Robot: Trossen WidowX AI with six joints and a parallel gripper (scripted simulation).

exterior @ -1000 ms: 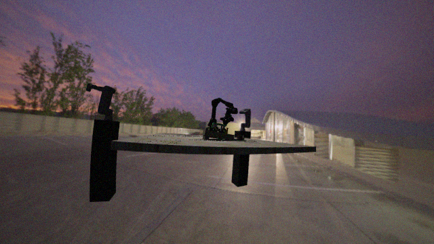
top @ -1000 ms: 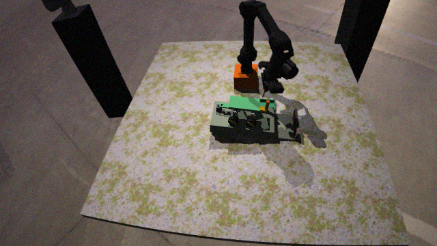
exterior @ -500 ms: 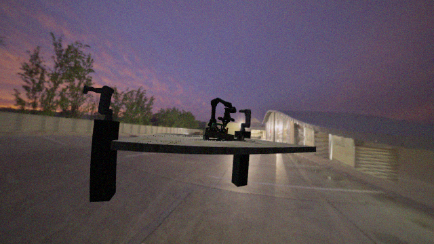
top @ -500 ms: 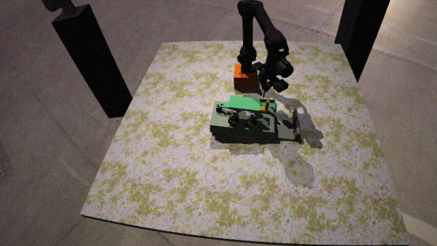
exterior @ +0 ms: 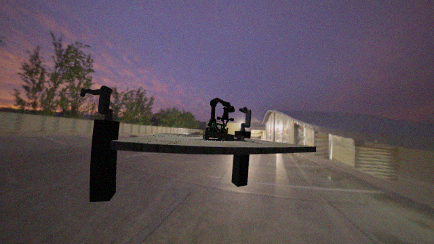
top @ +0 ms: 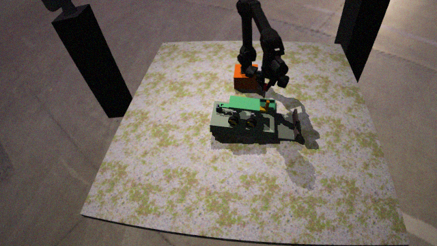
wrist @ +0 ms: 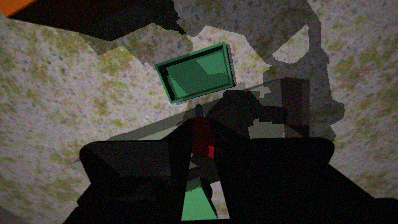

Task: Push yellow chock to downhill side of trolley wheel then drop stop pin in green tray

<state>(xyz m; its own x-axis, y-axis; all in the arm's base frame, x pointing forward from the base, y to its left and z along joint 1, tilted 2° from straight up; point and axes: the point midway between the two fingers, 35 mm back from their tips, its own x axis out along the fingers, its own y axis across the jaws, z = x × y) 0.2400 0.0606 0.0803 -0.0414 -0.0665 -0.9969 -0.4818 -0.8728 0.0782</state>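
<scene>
The green tray is 14 cm below my gripper tip and 3 cm behind it. Round my gripper tip: yellow chock (5 cm below, 5 cm ahead, 2 cm to the right); then red-headed stop pin (right at my gripper tip); then green trolley (11 cm to the right, 9 cm ahead, 3 cm below).
</scene>
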